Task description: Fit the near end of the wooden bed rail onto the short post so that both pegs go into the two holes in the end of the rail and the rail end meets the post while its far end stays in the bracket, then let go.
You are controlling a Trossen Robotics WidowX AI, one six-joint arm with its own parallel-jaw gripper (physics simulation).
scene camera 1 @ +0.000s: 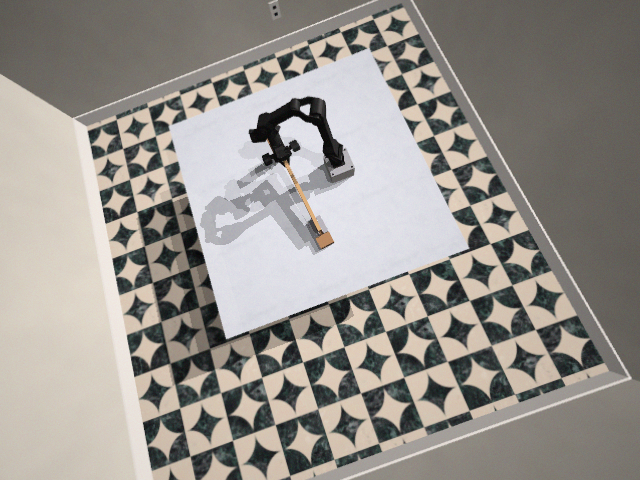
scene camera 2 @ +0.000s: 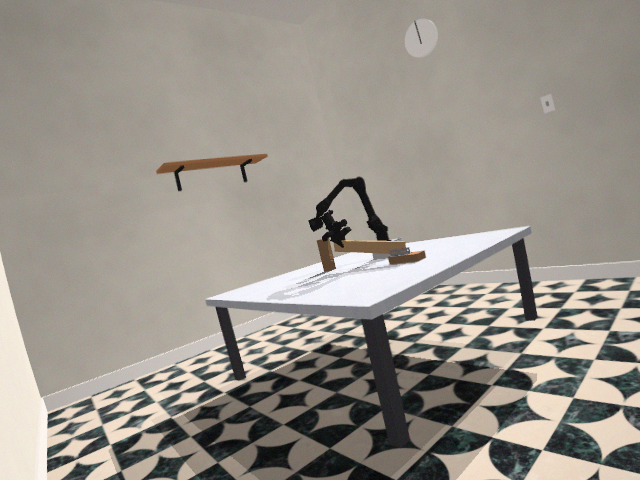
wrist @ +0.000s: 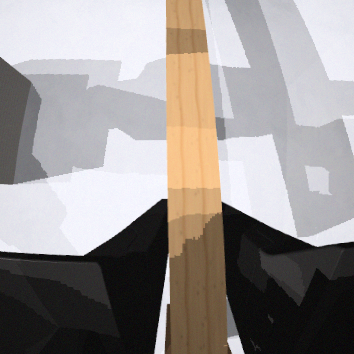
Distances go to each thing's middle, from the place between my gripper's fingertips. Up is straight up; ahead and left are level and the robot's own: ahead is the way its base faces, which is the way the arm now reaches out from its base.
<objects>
Right now my hand is 20 mm past the wooden bed rail (scene camera 2: 383, 247), 150 mm to the right of it and 20 mm above it.
</objects>
